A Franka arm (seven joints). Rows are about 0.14 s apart.
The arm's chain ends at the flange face. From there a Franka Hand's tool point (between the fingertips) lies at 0.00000 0.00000 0.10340 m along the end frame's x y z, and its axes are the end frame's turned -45 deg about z.
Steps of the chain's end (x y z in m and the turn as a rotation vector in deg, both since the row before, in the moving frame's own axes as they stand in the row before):
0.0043, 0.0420, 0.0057, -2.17, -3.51, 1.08
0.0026, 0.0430, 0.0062, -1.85, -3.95, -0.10
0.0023, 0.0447, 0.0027, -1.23, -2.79, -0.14
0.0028, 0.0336, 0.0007, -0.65, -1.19, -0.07
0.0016, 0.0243, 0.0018, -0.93, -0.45, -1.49
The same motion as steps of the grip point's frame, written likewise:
-0.0339, 0.0310, 0.0054, 0.95, -4.02, 1.08
-0.0360, 0.0296, 0.0059, 1.48, -4.10, -0.10
-0.0351, 0.0313, 0.0026, 1.10, -2.84, -0.14
-0.0241, 0.0251, 0.0007, 0.38, -1.30, -0.07
-0.0178, 0.0189, 0.0018, -0.34, -0.98, -1.49

